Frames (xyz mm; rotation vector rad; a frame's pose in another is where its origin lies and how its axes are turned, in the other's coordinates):
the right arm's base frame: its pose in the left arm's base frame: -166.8 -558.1 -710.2 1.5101 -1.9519 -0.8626
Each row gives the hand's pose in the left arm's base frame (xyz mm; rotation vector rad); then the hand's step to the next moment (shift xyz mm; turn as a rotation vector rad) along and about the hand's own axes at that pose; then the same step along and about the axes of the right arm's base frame.
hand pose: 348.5 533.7 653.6 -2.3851 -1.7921 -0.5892
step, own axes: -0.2 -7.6 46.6 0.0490 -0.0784 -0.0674
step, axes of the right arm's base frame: -17.8 -32.8 28.9 -0.0253 0.1097 0.0206
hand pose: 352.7 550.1 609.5 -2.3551 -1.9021 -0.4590
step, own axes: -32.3 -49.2 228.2 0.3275 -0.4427 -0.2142
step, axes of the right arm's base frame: -37.8 -160.0 168.9 -0.2419 0.5015 0.1979
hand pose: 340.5 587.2 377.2 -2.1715 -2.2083 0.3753
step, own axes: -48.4 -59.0 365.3 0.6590 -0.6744 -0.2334
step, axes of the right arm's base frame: 124.4 -191.9 294.9 -0.5050 0.7172 0.4174
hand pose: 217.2 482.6 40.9 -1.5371 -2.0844 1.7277
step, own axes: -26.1 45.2 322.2 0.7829 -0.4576 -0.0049
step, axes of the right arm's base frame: 280.5 -63.7 154.3 -0.3966 0.4947 0.6483
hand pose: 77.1 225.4 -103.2 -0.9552 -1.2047 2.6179
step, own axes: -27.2 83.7 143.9 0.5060 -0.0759 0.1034
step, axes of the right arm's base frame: 167.2 21.3 -7.0 -0.0397 0.2199 0.4717
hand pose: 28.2 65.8 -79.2 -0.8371 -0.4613 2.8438
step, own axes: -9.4 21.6 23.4 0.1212 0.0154 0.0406
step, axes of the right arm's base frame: 29.2 11.1 -11.2 0.0276 0.0542 0.1135
